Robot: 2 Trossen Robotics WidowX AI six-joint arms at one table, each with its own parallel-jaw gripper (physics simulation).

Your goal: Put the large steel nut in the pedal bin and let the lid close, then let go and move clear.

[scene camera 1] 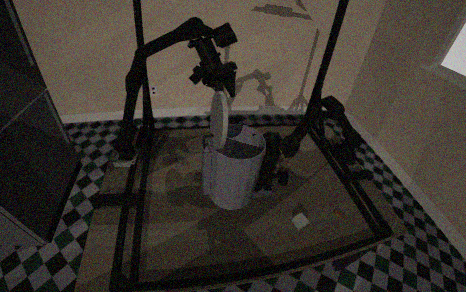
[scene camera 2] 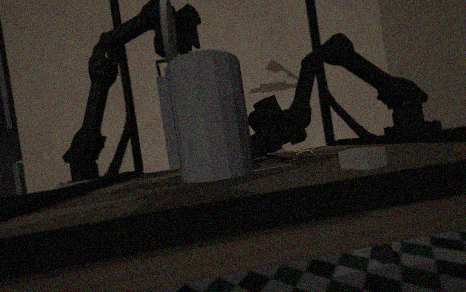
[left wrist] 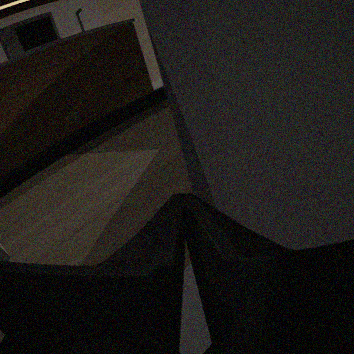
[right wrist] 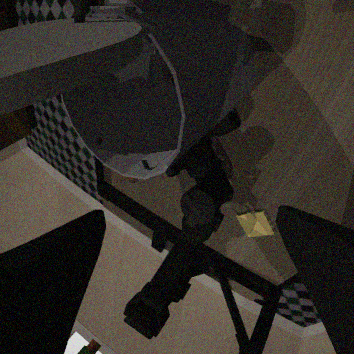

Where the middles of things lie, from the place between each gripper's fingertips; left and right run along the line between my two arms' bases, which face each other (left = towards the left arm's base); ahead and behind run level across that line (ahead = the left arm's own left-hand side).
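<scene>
The pale bin lid (scene camera 1: 219, 110) is 4 cm to the right of my right hand and 14 cm ahead of it. As for my left hand, it is 3 cm past the lid, 15 cm to the left of it and 29 cm below it. Going by its middle, the lid is nearer to my right hand than to my left hand.
</scene>
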